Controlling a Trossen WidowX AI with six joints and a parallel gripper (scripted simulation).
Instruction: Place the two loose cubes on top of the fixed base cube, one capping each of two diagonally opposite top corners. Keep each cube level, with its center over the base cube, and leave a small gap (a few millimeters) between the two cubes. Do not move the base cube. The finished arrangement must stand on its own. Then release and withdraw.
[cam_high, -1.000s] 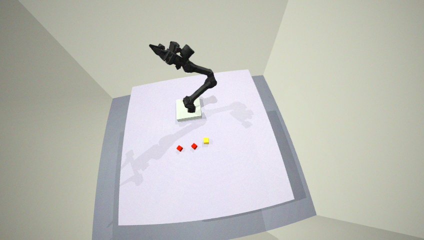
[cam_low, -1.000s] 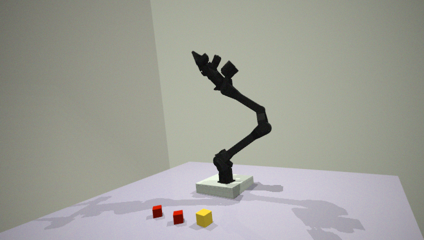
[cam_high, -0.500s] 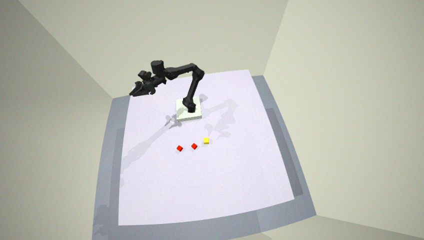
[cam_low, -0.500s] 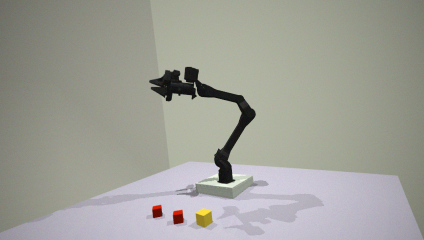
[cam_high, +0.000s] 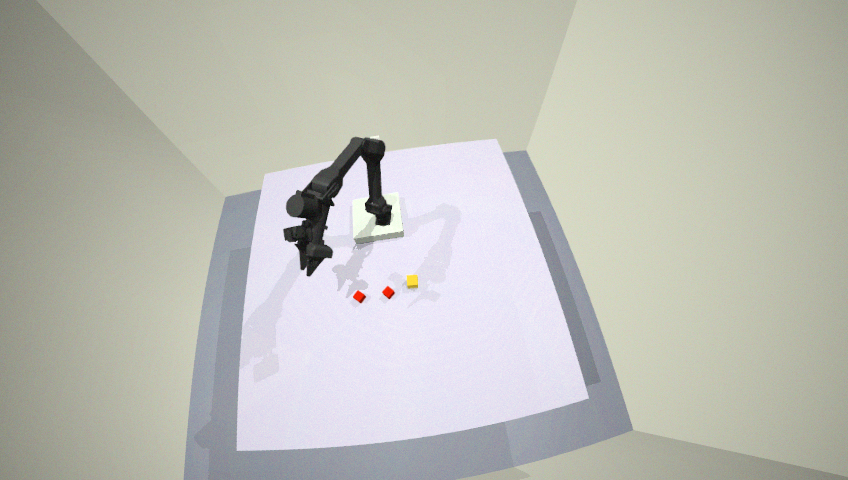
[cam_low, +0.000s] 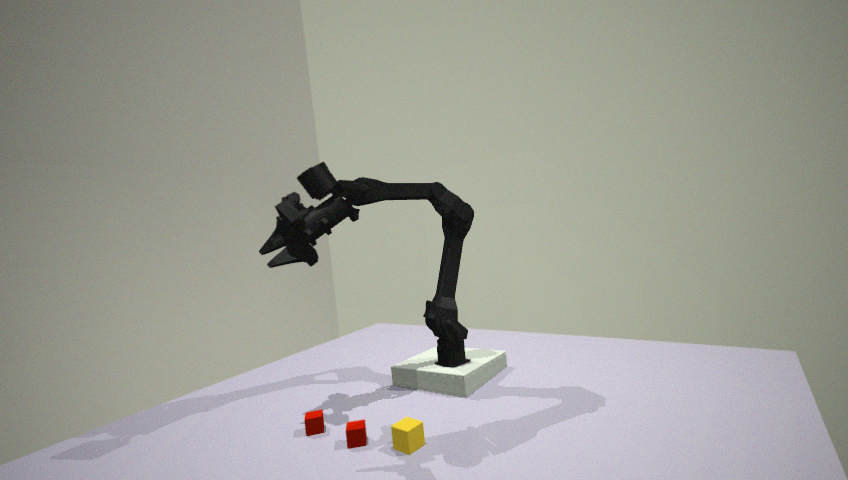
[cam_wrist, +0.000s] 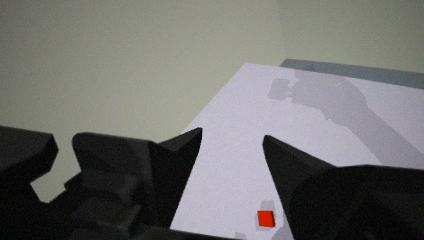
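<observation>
Now: gripper tip 100 mm past the yellow cube, 280 mm to the right of it and 330 mm above it.
</observation>
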